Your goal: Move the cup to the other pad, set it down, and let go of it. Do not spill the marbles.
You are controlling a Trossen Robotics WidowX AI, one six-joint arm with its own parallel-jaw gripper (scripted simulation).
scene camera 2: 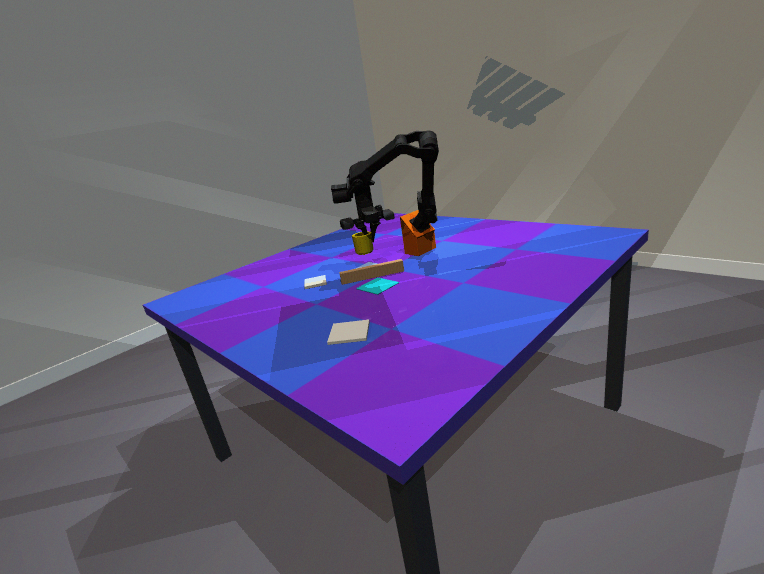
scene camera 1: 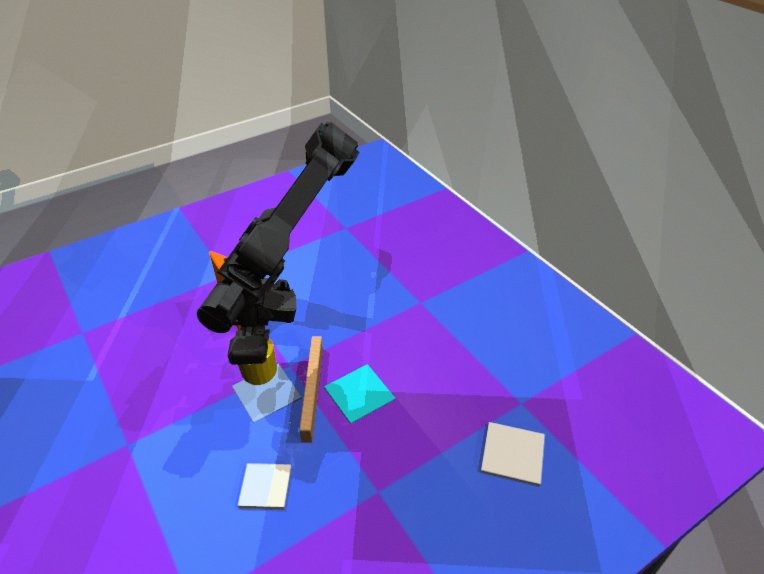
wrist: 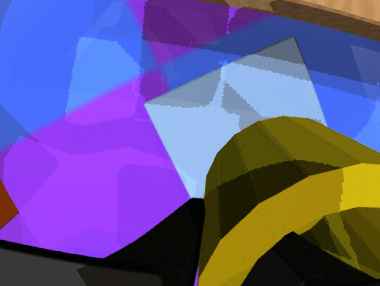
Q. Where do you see a white tile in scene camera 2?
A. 355, 331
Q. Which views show the gripper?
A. Scene camera 2, scene camera 1 and the wrist view: all of them.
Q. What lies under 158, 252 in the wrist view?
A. The gripper.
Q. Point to a wooden bar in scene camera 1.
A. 308, 416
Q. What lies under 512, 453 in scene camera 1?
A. A white tile.
